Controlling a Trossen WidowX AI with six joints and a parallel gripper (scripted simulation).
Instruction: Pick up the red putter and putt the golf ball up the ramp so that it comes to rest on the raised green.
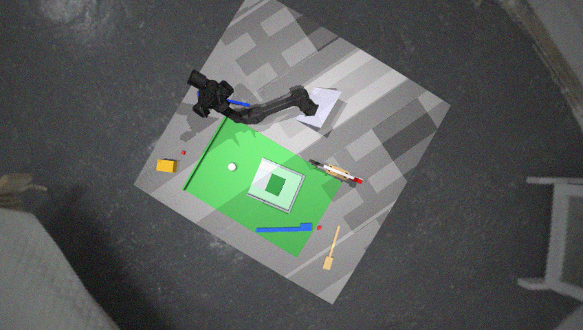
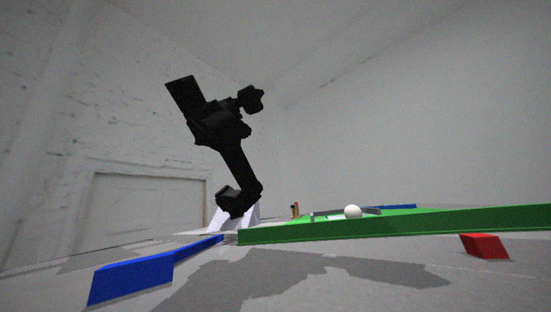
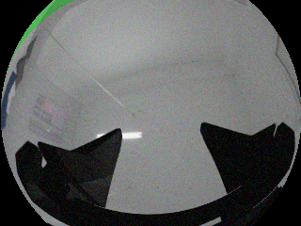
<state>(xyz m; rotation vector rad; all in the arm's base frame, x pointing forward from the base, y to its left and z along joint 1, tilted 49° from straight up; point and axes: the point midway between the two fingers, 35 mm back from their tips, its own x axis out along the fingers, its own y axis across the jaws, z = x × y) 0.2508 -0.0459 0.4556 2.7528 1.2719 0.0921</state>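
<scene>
My gripper tip is now 600 mm to the right of the red putter, 330 mm above it and 10 mm short of it. The rest, counted from my gripper tip: white golf ball 370 mm below, 210 mm ahead, 80 mm to the left; then wooden piece 610 mm to the left, 360 mm below, 10 mm ahead; then yellow block 370 mm below, 350 mm ahead, 260 mm to the right.
</scene>
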